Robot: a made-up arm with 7 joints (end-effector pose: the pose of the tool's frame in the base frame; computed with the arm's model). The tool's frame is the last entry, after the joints. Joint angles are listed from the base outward.
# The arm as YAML. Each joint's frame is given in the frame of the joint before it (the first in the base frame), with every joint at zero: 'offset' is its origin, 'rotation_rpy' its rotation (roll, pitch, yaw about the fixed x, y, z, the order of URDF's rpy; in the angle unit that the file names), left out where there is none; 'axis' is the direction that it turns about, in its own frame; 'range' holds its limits. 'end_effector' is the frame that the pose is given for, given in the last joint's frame.
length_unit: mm
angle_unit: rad
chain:
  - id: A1
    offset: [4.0, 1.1, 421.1]
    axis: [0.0, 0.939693, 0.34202]
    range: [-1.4, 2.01]
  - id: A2
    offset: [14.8, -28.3, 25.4]
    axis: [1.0, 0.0, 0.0]
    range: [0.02, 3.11]
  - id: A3
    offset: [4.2, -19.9, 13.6]
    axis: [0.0, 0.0, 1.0]
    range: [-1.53, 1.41]
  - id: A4
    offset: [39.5, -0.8, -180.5]
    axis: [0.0, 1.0, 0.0]
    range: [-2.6, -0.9]
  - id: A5
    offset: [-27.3, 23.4, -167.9]
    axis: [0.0, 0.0, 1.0]
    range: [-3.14, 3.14]
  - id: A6
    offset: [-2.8, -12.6, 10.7]
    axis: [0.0, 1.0, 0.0]
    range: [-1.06, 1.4]
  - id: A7
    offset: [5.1, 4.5, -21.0]
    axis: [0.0, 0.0, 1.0]
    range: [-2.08, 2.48]
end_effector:
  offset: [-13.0, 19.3, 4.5]
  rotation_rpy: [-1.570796, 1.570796, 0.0]
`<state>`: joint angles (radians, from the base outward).
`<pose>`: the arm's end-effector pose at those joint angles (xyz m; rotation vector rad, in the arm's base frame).
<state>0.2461 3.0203 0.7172 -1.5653 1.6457 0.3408 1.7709</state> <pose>0.2295 -0.1104 0.5828 -1.9794 0.4208 0.0074</pose>
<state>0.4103 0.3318 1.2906 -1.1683 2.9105 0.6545 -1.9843</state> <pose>-0.0503 0.2297 0.2481 -1.5685 -1.1897 0.3555</pose>
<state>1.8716 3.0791 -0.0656 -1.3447 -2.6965 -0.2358 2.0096</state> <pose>0.1859 0.1591 0.1689 1.9296 1.5767 -1.1026</pose>
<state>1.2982 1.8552 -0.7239 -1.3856 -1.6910 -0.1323 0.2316</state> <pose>-0.0512 0.2552 0.2788 1.0904 2.1251 -1.1088</pose>
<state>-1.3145 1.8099 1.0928 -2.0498 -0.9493 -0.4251 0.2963</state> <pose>-0.1691 0.0584 0.5850 1.3098 -2.2028 0.0596</pose>
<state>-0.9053 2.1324 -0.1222 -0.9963 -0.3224 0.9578 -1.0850</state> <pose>0.0544 0.1797 0.7096 0.8624 -0.1692 1.9580</pose>
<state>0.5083 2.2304 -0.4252 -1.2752 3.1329 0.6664 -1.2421</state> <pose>0.1981 0.2621 0.4259 -1.2462 0.8014 0.7843</pose>
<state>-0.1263 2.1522 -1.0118 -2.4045 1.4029 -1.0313 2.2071</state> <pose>0.1354 0.0732 0.3730 2.3819 -0.7641 -0.2009</pose>
